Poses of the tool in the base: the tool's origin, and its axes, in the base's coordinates. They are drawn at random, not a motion.
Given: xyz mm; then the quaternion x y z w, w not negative.
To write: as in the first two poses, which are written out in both.
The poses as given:
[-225 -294 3 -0.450 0.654 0.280 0.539]
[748 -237 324 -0.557 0.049 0.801 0.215]
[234 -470 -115 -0.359 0.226 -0.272 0.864]
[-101 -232 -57 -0.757 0.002 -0.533 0.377]
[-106 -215 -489 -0.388 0.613 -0.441 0.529]
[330 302 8 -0.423 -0.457 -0.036 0.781]
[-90 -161 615 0.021 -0.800 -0.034 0.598]
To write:
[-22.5 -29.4 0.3 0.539 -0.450 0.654 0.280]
[74.8 -23.7 32.4 0.215 -0.557 0.049 0.801]
[23.4 -47.0 -11.5 0.864 -0.359 0.226 -0.272]
[-10.1 -23.2 -5.7 0.377 -0.757 0.002 -0.533]
[-10.6 -21.5 -48.9 0.529 -0.388 0.613 -0.441]
[33.0 30.2 0.8 0.781 -0.423 -0.457 -0.036]
[-9.0 -16.1 61.5 0.598 0.021 -0.800 -0.034]

